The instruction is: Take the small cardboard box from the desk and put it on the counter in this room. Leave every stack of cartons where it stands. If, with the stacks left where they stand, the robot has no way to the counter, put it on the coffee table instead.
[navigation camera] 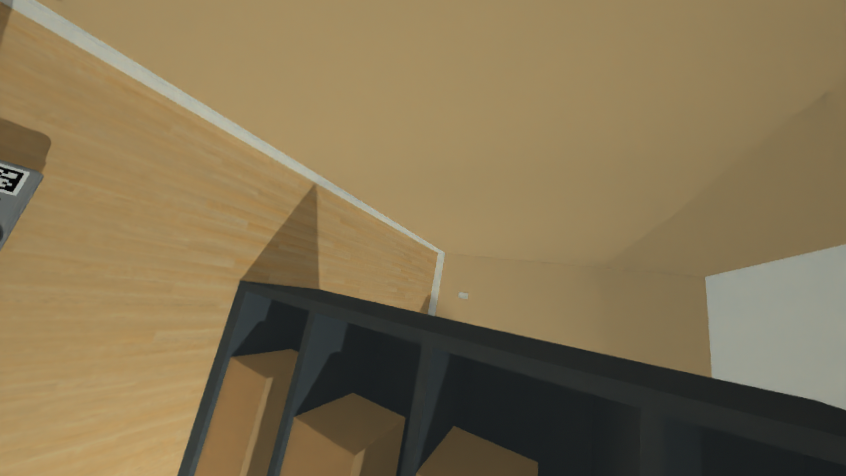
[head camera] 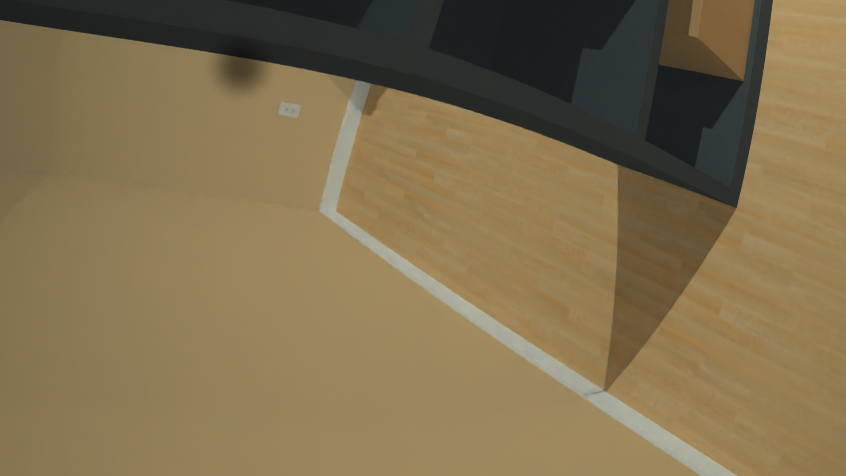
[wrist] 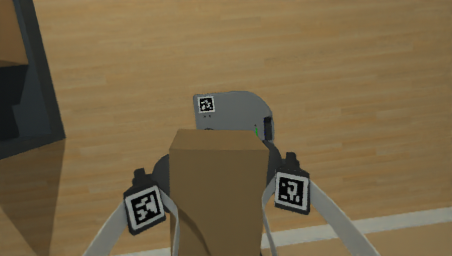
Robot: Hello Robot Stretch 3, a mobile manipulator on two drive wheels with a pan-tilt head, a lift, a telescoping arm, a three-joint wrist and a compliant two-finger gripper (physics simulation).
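Places are measured from the robot's base along level axes (x ahead, y left, z up), in metres.
Pixels of known places: gripper, fingertip midpoint: (wrist: pixel 216 165).
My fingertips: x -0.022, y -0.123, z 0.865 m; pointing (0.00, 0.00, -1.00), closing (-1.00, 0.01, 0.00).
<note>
Ahead of a thing's pixels: the offset from my fingertips to its top centre. "pt": to the spot under its first point.
The small cardboard box {0.003 m ahead, 0.019 m left, 0.042 m up} (wrist: pixel 217 185) is in the lower middle of the wrist view, between the two fingers, above the grey robot base (wrist: pixel 232 110). My gripper (wrist: pixel 216 165) is shut on the box, with a dark fingertip pressed against each side. The lower end of the box is cut off by the view's edge. The desk, the counter, the coffee table and the stacks of cartons do not show in these views.
A dark shelf unit (head camera: pixel 532 127) (navigation camera: pixel 502 340) (wrist: pixel 42 75) with brown boxes {pt 0.794 m ahead, 0.281 m right, 0.180 m down} (navigation camera: pixel 349 423) in its compartments stands close by. A beige wall (head camera: pixel 177 296) (navigation camera: pixel 473 118) with a white baseboard (head camera: pixel 473 313) (navigation camera: pixel 236 130) runs along the wooden floor.
</note>
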